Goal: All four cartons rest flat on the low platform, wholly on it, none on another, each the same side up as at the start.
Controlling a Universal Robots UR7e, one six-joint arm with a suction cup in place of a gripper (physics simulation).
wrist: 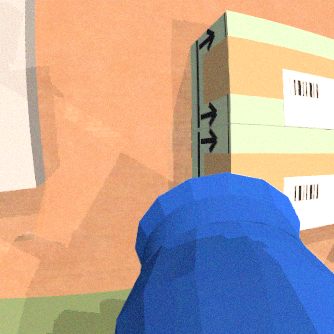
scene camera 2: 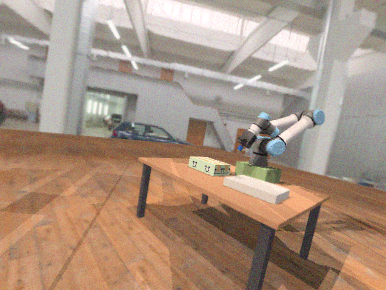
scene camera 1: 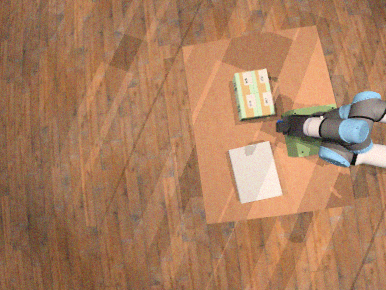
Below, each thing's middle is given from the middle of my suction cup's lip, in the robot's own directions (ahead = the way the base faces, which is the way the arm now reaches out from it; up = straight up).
Labels:
The low white platform (scene camera 1: 253,166) is 23 cm to the left of my suction cup, 20 cm below it and 11 cm ahead of it.

